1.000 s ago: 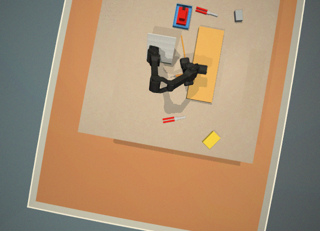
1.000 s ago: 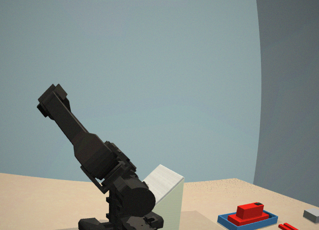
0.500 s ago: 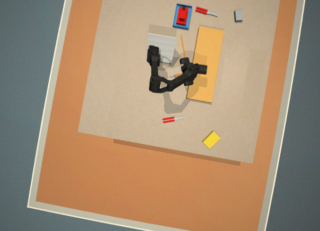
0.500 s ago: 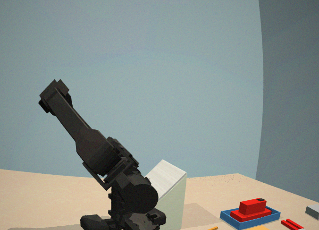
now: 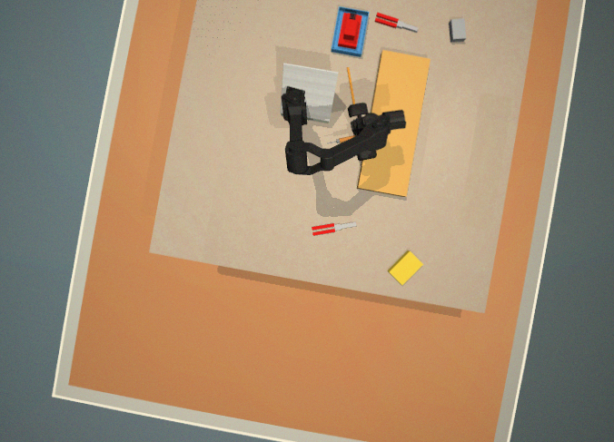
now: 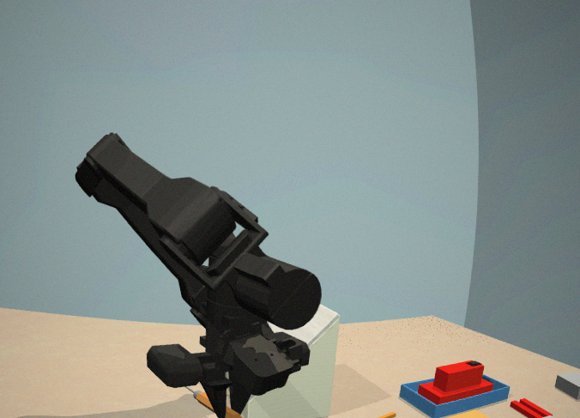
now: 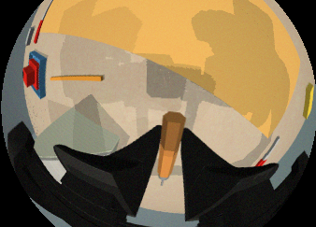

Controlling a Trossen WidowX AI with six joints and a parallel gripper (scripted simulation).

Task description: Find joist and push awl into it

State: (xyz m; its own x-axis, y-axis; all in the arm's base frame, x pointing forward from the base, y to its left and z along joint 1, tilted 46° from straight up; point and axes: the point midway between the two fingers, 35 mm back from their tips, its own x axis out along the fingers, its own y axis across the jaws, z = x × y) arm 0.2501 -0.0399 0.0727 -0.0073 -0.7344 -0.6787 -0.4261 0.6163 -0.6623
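My gripper tip is 5 cm past the awl and 2 cm to the left of it. Round my gripper tip: blue tray: 11 cm behind, 40 cm to the left, 5 cm below; red stud finder: 12 cm behind, 42 cm to the left, 2 cm below; thin orange stick: 5 cm behind, 19 cm to the left, 6 cm below.
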